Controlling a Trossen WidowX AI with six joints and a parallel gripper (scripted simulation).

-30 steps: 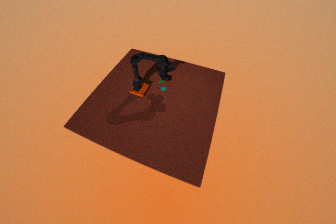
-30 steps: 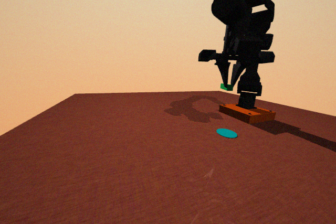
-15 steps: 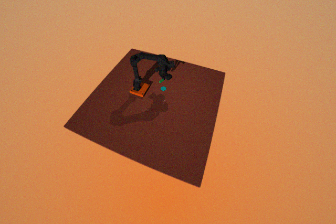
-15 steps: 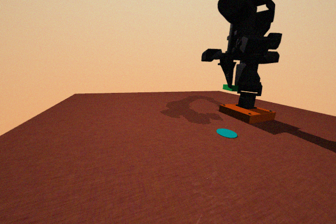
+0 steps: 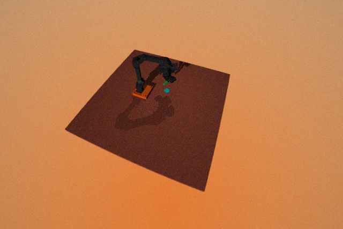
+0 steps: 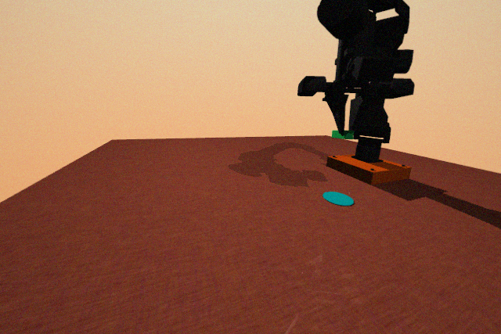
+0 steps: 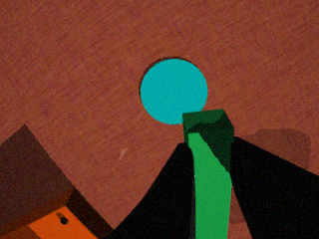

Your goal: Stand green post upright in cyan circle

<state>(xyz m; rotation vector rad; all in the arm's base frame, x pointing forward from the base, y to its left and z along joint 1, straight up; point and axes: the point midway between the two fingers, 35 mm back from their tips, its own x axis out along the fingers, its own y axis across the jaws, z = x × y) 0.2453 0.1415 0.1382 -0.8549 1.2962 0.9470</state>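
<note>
The cyan circle lies 140 mm below my gripper tip, 10 mm to the right of it and 10 mm behind it. Also, from my gripper tip: green post: 20 mm to the right, 10 mm behind.
</note>
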